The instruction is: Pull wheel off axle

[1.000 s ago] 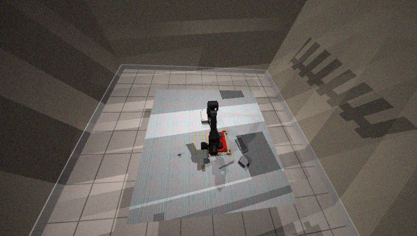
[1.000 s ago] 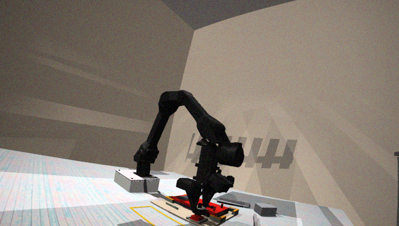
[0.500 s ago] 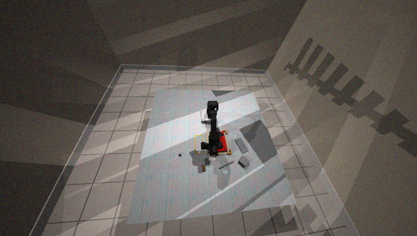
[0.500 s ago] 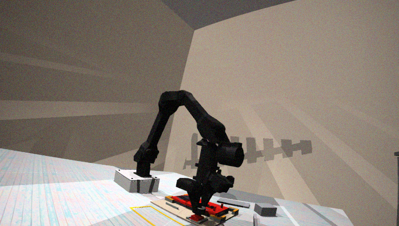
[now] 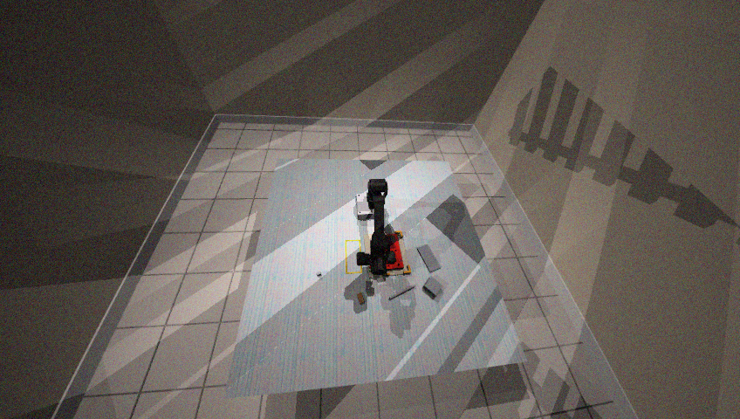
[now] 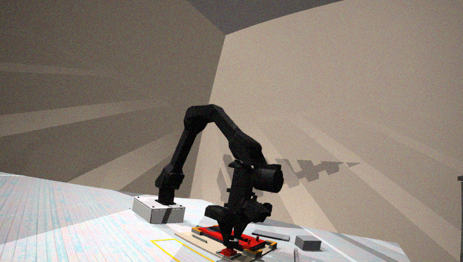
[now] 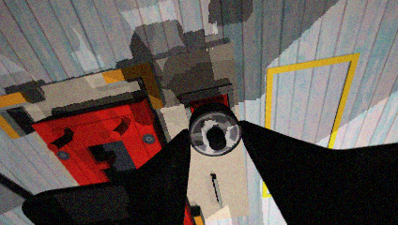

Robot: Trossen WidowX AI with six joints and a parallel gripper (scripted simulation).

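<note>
Now: the dark wheel right at my gripper tip. From my gripper tip the other things lie so: dark rod (15 cm ahead, 13 cm to the left, 3 cm below); orange piece (16 cm ahead, 8 cm to the right, 4 cm below).
</note>
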